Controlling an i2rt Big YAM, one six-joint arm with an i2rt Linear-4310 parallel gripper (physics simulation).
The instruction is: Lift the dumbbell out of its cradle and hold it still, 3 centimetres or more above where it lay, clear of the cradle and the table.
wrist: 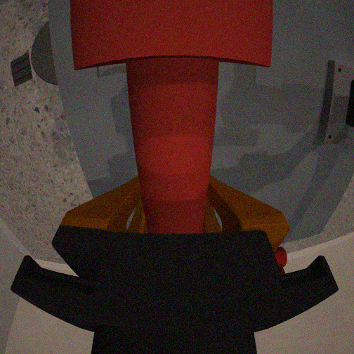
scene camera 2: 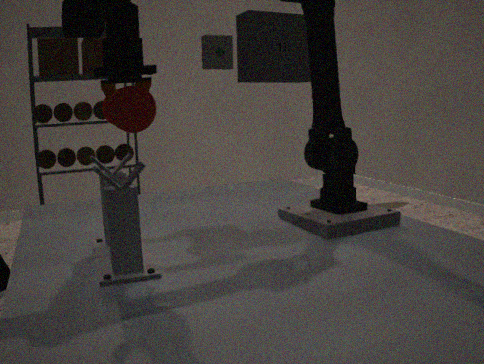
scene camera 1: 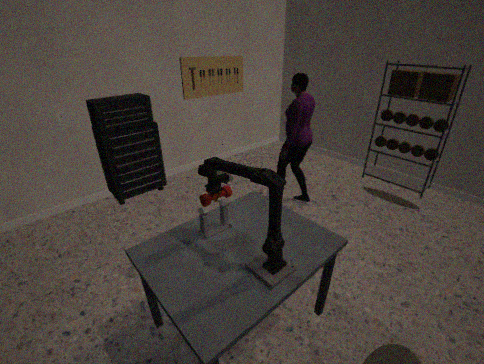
Labels:
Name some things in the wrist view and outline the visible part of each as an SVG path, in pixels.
My gripper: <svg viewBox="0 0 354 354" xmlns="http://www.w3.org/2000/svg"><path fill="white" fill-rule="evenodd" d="M338 287L329 265L322 255L317 256L307 268L278 275L277 273L280 268L277 265L274 252L289 231L289 224L282 211L218 181L218 179L209 174L202 233L146 233L147 226L137 175L117 188L66 211L51 244L78 276L41 268L31 256L25 255L22 258L10 289L22 297L22 299L46 311L46 313L74 326L94 332L91 354L257 354L254 332L273 327L285 320L289 320L291 317L299 315L334 294ZM214 209L218 214L219 218L221 218L222 229L216 219ZM135 208L129 227L126 230L127 219Z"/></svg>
A red dumbbell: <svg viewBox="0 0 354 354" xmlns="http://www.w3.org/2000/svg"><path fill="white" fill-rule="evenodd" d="M70 0L70 34L74 70L126 63L131 130L140 195L147 226L146 233L202 233L214 140L218 61L270 67L273 41L273 0Z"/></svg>

